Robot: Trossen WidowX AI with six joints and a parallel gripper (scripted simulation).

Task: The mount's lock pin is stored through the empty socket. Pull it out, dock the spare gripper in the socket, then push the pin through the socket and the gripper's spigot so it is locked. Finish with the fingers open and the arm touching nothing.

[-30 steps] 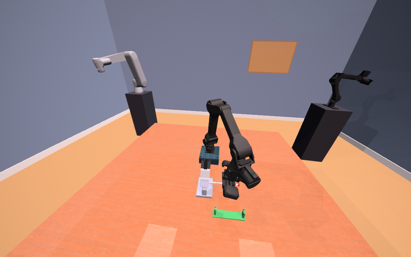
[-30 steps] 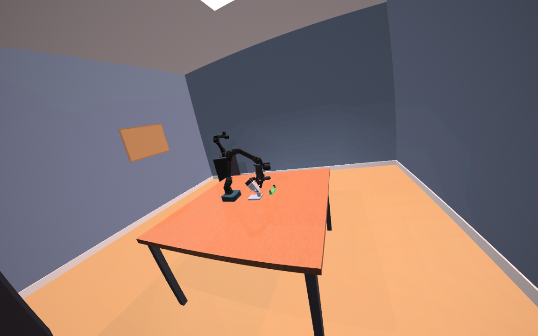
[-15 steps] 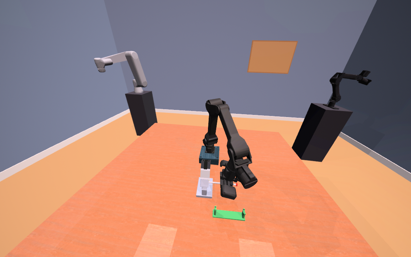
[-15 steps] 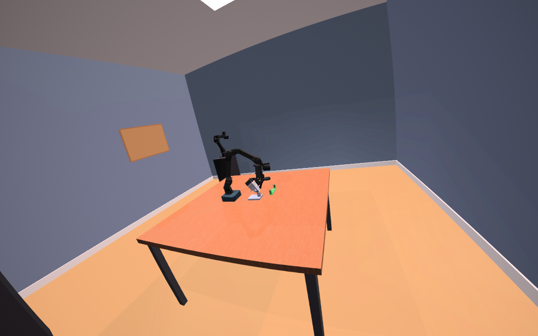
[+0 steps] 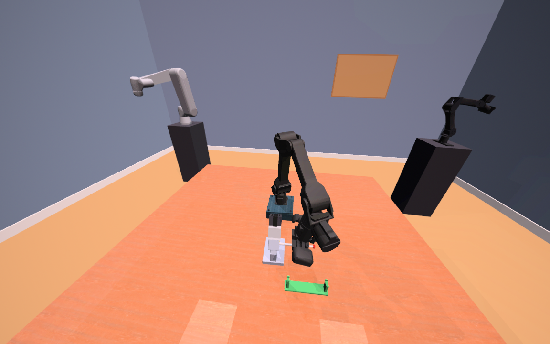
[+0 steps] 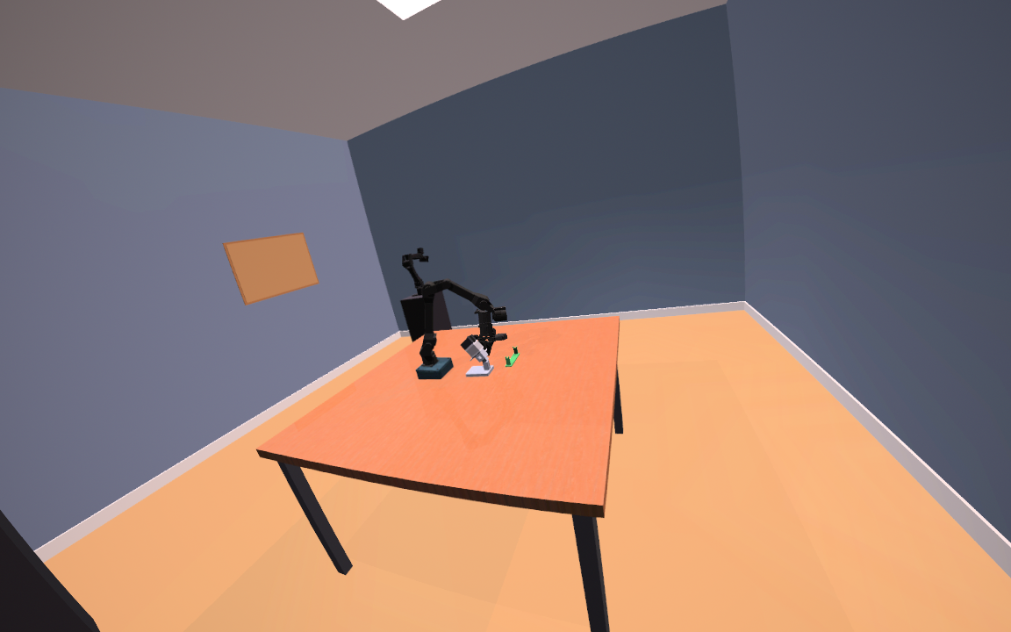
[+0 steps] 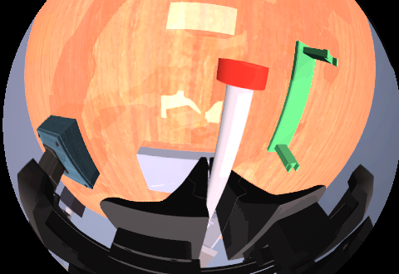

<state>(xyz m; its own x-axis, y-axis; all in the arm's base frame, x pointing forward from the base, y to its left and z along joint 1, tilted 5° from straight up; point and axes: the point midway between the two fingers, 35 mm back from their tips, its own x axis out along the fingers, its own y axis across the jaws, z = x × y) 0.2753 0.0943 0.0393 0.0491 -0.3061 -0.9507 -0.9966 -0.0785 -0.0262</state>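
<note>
The mount is 7 cm to the right of my gripper tip. Also, from my gripper tip: spare gripper: 2 cm behind, 7 cm to the right, 7 cm above; green stand: 10 cm ahead, 5 cm to the left, 2 cm below.
</note>
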